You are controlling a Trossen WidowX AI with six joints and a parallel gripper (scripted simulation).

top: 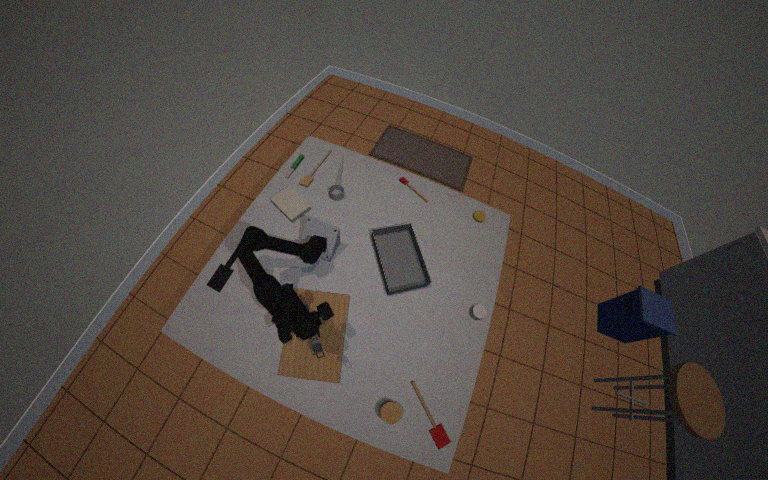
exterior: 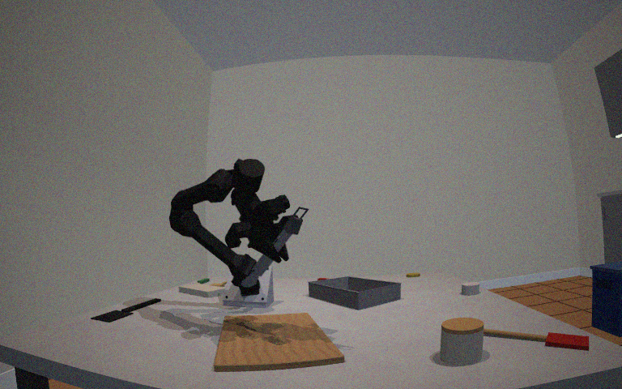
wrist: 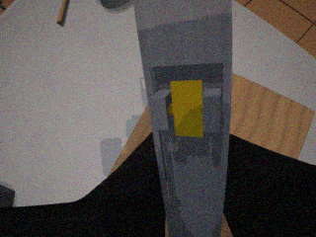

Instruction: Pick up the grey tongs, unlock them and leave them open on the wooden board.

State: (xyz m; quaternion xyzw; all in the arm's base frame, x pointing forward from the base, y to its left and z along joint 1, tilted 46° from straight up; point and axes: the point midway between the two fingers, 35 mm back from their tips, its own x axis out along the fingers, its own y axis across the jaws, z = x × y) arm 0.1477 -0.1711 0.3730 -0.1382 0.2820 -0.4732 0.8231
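My gripper tip is 50 mm below the yellow lock. From my gripper tip the other things lie so: red spatula (500 mm ahead, 180 mm to the right, 190 mm below); roasting tin (220 mm ahead, 460 mm to the left, 160 mm below); wooden board (40 mm behind, 30 mm to the left, 180 mm below).
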